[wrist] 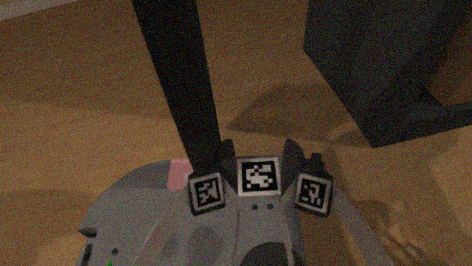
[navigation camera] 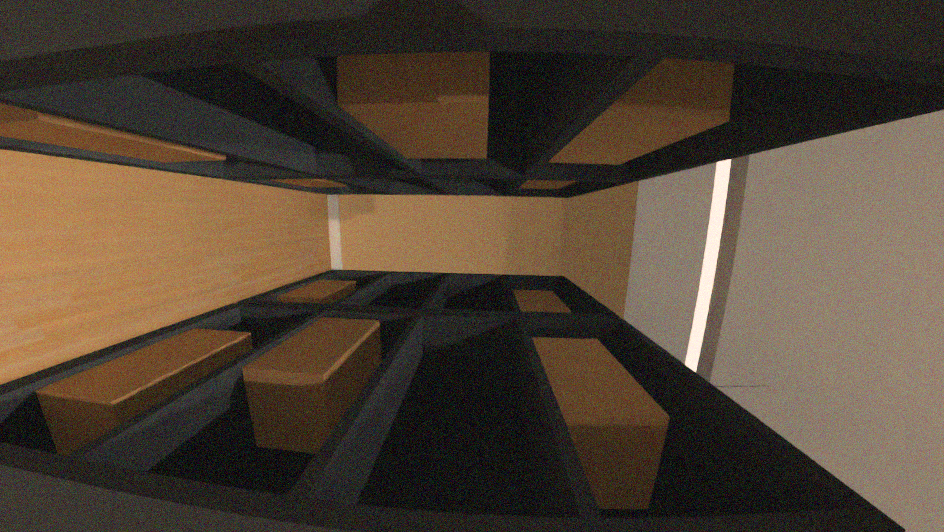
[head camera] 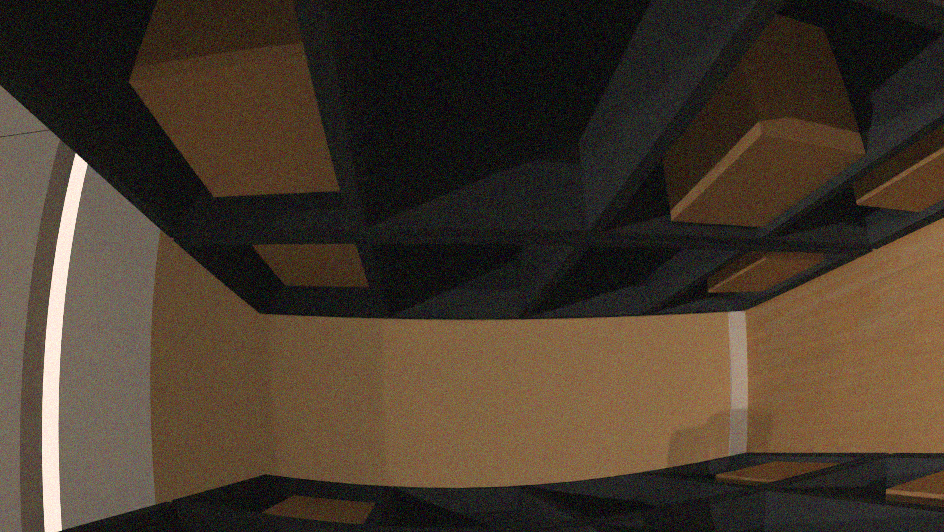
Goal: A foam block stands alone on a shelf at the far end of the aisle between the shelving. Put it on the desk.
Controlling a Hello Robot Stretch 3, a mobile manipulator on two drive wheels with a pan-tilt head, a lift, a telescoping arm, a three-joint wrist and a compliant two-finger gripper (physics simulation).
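Places are measured from the robot's base along level axes (x up, y back, z right), in metres.
Pixels of known places: gripper, fingertip midpoint: (wrist: 258,158).
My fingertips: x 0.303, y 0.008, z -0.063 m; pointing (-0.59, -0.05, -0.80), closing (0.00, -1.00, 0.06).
Observation:
Behind a point stands the place of what it marks.
The foam block and the desk do not show in these views. The aisle appears sideways in the head and navigation views, between one dark shelving unit (head camera: 634,112) {x 0.991, y -0.905, z 0.320 m} (navigation camera: 99,498) {x 0.635, y -0.392, z 0.352 m} and the facing unit (head camera: 793,507) {x 0.534, y -1.020, z -0.435 m} (navigation camera: 231,29) {x 0.995, y -0.281, z -0.287 m}. The aisle's far end is a plain tan wall (head camera: 528,396) {x 0.948, y -2.180, z -0.259 m} (navigation camera: 449,231) {x 0.988, y -2.170, z -0.318 m}. My gripper (wrist: 258,158) {x 0.303, y 0.008, z -0.063 m} is open in the wrist view, its two dark fingertips apart with no object between them. It is above the wooden floor, beside my grey base. Much of the shelf interiors is in deep shadow.
Brown boxes (head camera: 766,175) (navigation camera: 614,403) stand in several shelf compartments. The wooden floor (head camera: 859,343) {x 0.000, y -1.388, z -0.114 m} (navigation camera: 132,251) {x 0.000, y -0.863, z -0.070 m} runs between the units. A dark shelving corner (wrist: 370,90) {x 0.110, y -0.269, z -0.357 m} is at the upper right of the wrist view, near the gripper. A light strip (head camera: 54,330) {x 2.077, y -1.007, z -0.049 m} (navigation camera: 708,264) {x 2.078, y -1.006, z -0.080 m} lies along the ceiling.

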